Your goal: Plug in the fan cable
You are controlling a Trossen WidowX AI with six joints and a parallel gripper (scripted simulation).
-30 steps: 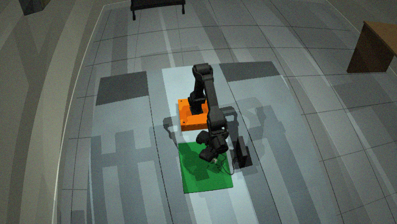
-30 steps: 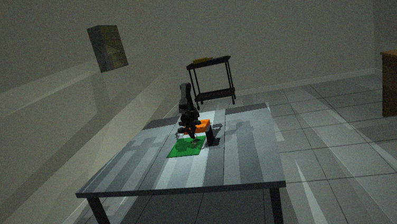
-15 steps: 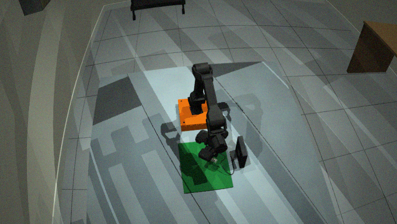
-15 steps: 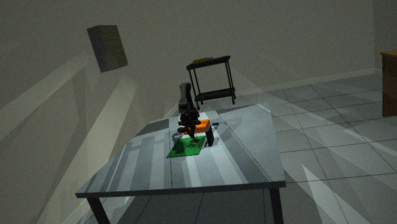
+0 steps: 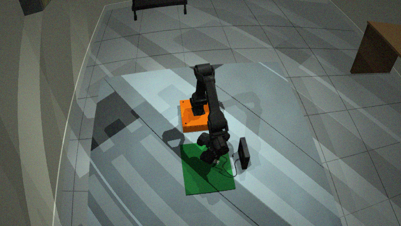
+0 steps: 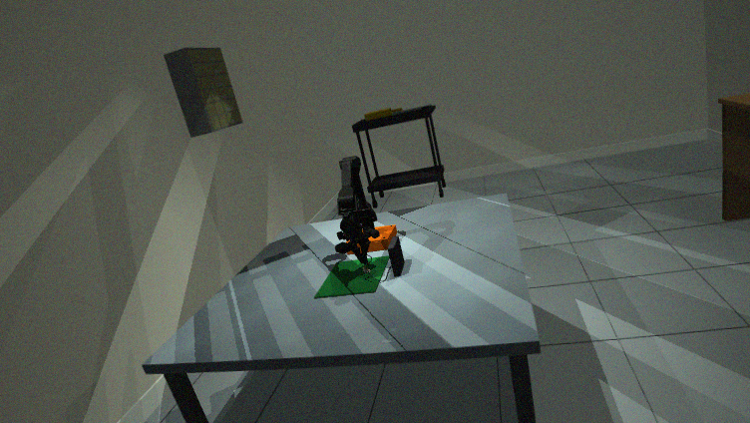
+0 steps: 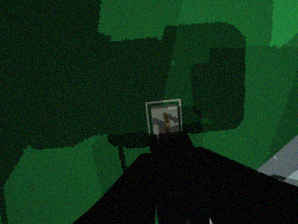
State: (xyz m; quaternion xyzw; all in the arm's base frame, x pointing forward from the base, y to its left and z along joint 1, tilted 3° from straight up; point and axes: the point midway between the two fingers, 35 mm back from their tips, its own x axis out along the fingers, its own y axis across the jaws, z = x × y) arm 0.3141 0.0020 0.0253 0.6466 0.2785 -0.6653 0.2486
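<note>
Now: the green board 2 cm ahead of my gripper tip, 5 cm to the right of it and 7 cm below it. Also, from my gripper tip: black plug (1 cm ahead, 1 cm to the left, 1 cm above); then black fan (3 cm ahead, 13 cm to the left, 1 cm above).
</note>
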